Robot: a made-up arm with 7 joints. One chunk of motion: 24 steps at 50 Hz.
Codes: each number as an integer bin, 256 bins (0 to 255) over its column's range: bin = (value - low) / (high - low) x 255, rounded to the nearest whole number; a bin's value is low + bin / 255 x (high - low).
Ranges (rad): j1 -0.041..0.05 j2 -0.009..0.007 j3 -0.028..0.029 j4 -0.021..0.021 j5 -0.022..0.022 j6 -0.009..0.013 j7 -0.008..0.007
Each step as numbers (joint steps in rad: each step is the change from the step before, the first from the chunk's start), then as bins.
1 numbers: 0.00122 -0.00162 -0.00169 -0.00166 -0.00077 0.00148 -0.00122
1 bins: 118 118 118 117 123 121 115
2 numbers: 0.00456 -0.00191 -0.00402 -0.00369 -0.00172 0.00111 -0.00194
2 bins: 128 113 107 105 118 117 103
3 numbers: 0.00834 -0.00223 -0.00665 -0.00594 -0.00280 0.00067 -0.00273
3 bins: 138 108 96 91 111 112 90
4 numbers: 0.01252 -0.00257 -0.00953 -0.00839 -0.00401 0.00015 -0.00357
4 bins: 150 102 83 77 104 106 75
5 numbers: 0.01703 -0.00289 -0.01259 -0.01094 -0.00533 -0.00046 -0.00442
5 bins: 163 97 69 61 97 99 61
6 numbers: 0.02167 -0.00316 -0.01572 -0.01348 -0.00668 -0.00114 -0.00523
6 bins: 176 93 55 46 89 91 47
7 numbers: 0.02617 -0.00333 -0.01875 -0.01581 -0.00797 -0.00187 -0.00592
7 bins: 188 90 41 32 81 83 35
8 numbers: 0.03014 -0.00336 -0.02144 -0.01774 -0.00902 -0.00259 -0.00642
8 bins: 199 90 29 20 75 74 27
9 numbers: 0.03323 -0.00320 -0.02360 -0.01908 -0.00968 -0.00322 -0.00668
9 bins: 208 92 20 12 71 67 22
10 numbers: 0.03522 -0.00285 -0.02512 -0.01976 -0.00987 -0.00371 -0.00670
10 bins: 214 98 13 8 70 61 22
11 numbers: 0.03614 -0.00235 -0.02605 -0.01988 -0.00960 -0.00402 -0.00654
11 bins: 216 106 9 7 72 58 25
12 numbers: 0.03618 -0.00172 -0.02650 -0.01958 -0.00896 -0.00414 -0.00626
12 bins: 216 116 7 9 76 56 30
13 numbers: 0.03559 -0.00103 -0.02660 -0.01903 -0.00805 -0.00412 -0.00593
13 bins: 215 127 6 12 81 57 35
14 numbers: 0.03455 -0.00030 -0.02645 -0.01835 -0.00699 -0.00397 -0.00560
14 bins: 212 139 7 16 87 58 41
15 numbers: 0.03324 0.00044 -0.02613 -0.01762 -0.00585 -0.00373 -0.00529
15 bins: 208 150 8 21 94 61 46
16 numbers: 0.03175 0.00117 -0.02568 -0.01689 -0.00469 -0.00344 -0.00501
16 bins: 204 162 10 25 100 64 51
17 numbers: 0.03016 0.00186 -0.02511 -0.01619 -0.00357 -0.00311 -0.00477
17 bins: 199 173 13 29 107 68 55
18 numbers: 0.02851 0.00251 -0.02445 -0.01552 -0.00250 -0.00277 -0.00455
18 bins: 195 183 16 33 113 72 59
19 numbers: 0.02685 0.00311 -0.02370 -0.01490 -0.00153 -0.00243 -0.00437
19 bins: 190 193 19 37 119 76 62
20 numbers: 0.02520 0.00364 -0.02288 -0.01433 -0.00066 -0.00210 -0.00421
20 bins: 186 201 23 40 124 80 64
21 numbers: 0.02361 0.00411 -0.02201 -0.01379 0.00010 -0.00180 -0.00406
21 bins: 181 209 27 44 128 83 67
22 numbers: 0.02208 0.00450 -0.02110 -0.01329 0.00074 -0.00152 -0.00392
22 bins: 177 215 31 47 132 87 69
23 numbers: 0.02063 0.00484 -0.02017 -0.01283 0.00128 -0.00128 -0.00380
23 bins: 173 221 35 50 135 89 71
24 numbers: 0.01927 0.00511 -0.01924 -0.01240 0.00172 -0.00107 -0.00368
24 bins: 169 225 39 52 137 92 73
